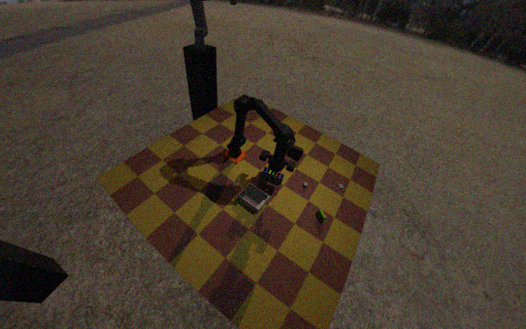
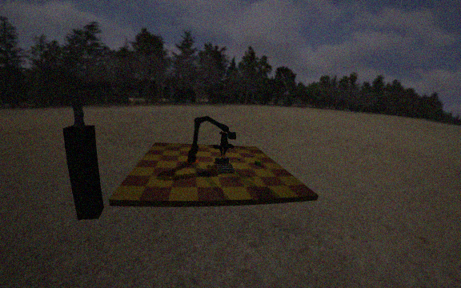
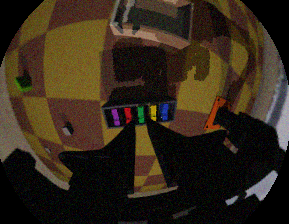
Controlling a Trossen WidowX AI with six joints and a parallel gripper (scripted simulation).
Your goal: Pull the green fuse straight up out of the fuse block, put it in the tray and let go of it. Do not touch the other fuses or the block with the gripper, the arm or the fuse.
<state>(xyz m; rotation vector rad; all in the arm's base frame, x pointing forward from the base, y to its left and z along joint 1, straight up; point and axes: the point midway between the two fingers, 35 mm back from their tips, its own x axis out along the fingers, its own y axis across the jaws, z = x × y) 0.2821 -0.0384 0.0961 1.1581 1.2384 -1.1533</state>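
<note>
The green fuse lies 4 cm below my gripper tip. The rest, counted from my gripper tip: white tray (3 cm behind, 18 cm to the right, 6 cm below).
</note>
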